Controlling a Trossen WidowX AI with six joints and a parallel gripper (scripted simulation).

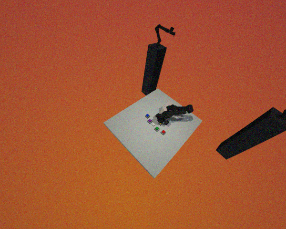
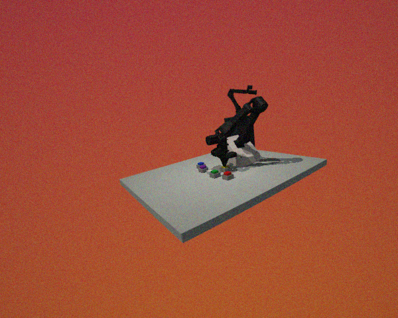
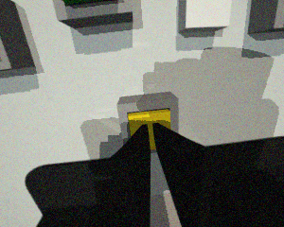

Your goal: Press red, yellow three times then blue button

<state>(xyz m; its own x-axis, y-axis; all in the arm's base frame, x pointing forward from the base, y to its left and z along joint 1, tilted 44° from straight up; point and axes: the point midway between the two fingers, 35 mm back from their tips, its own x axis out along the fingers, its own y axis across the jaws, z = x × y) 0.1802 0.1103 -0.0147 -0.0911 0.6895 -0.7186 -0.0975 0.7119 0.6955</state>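
The yellow button lies 10 mm below my gripper tip. From my gripper tip the other things lie so: red button 120 mm to the left, 70 mm ahead; white block 90 mm ahead, 40 mm to the right, 20 mm below; green button 100 mm ahead, 40 mm to the left.
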